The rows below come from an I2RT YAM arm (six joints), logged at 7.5 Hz.
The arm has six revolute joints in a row. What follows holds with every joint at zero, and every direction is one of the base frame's. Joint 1 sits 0.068 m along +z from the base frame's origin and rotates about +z. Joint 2 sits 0.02 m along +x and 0.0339 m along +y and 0.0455 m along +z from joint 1 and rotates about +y. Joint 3 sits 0.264 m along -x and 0.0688 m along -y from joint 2 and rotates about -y. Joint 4 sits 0.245 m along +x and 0.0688 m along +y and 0.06 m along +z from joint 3 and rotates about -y. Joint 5 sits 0.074 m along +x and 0.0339 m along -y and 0.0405 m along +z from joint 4 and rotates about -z. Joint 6 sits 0.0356 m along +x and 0.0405 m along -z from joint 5 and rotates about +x. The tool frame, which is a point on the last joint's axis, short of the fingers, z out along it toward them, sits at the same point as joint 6; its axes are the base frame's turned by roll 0, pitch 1.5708 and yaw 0 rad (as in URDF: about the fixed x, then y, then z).
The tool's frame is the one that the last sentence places.
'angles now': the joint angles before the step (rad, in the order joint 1, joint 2, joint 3, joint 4, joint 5, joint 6). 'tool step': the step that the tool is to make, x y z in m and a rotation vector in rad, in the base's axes. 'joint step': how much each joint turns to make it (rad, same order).
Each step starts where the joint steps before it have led.
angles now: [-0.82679 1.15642 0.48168 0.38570 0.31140 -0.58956]
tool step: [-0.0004 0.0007 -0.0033 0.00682 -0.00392 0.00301]
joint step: [0.00004 0.00332 -0.01064 0.00957 -0.00500 0.00665]
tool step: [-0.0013 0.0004 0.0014 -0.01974 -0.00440 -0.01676]
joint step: [-0.00021 -0.00653 -0.00630 0.01894 0.01872 -0.00536]
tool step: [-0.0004 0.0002 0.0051 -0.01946 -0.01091 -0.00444]
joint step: [0.00015 -0.01194 0.00553 0.00553 0.00577 -0.00399]
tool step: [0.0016 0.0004 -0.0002 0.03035 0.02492 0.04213]
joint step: [0.00024 -0.00137 0.01535 -0.05304 -0.04096 -0.00946]
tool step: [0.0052 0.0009 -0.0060 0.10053 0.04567 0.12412]
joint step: [-0.00009 0.01806 0.03074 -0.11570 -0.12856 -0.00900]
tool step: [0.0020 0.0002 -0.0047 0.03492 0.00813 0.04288]
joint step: [-0.00013 0.01510 0.00188 -0.01788 -0.04649 -0.00077]
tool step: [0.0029 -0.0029 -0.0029 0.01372 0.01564 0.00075]
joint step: [0.00081 0.02709 0.01166 -0.00503 0.00098 -0.00199]
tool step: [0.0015 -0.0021 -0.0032 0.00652 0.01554 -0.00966]
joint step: [0.00042 0.02034 0.00444 0.00080 0.01212 -0.00194]
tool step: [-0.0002 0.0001 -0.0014 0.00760 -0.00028 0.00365]
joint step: [-0.00125 0.00217 -0.00232 -0.00123 -0.00677 0.00264]
